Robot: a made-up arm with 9 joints. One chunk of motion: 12 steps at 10 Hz.
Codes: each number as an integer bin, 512 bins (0 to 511) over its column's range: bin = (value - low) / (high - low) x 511, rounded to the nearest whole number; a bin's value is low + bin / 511 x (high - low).
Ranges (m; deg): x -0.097..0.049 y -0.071..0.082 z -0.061..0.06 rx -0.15..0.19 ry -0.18..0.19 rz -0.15..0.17
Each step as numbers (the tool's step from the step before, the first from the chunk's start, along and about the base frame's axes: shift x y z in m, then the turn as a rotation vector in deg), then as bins.
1 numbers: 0.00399 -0.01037 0.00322 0.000 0.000 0.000
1 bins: 353 202 271 225 249 240
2 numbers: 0.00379 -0.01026 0.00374 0.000 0.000 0.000
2 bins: 353 203 273 225 249 240
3 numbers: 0.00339 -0.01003 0.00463 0.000 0.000 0.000
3 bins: 351 204 277 225 249 240
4 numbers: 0.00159 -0.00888 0.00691 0.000 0.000 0.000
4 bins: 345 207 287 225 249 240
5 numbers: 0.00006 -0.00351 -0.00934 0.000 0.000 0.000
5 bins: 340 225 218 225 249 240
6 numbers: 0.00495 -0.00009 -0.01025 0.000 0.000 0.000
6 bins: 357 237 214 225 249 240
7 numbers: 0.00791 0.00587 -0.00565 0.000 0.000 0.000
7 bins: 367 257 234 225 249 240
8 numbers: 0.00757 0.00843 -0.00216 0.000 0.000 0.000
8 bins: 366 265 248 225 249 240
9 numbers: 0.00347 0.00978 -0.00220 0.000 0.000 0.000
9 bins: 352 270 248 225 249 240
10 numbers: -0.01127 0.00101 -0.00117 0.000 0.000 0.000
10 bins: 300 241 253 225 249 240
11 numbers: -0.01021 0.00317 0.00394 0.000 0.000 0.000
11 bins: 304 248 274 225 249 240
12 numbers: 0.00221 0.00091 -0.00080 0.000 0.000 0.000
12 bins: 347 240 254 225 249 240
